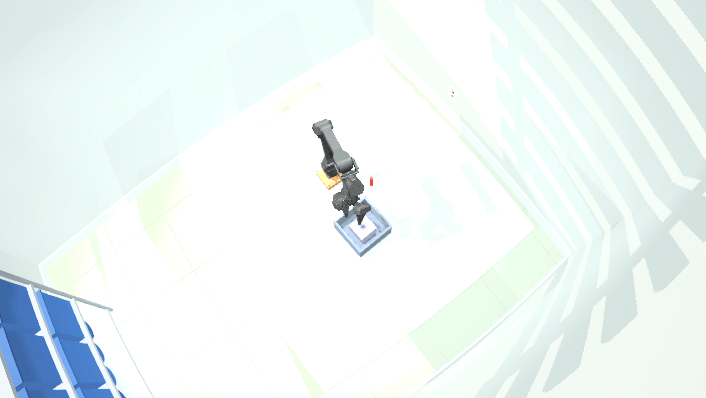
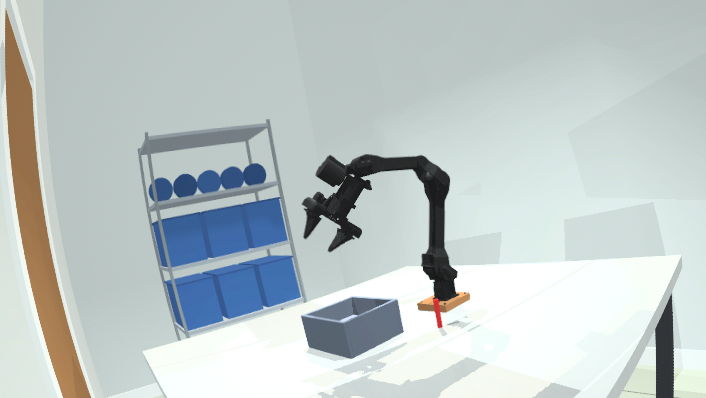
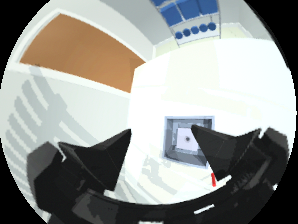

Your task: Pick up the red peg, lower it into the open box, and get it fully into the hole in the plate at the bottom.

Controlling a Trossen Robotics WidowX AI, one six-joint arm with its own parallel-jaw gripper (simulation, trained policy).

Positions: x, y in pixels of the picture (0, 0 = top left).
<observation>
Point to a grey box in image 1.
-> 341, 224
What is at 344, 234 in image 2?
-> My gripper.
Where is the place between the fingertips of my gripper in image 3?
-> At 162, 130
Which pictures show the grey box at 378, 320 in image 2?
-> Image 1, image 2 and image 3: all of them.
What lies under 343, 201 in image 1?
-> My gripper.
</observation>
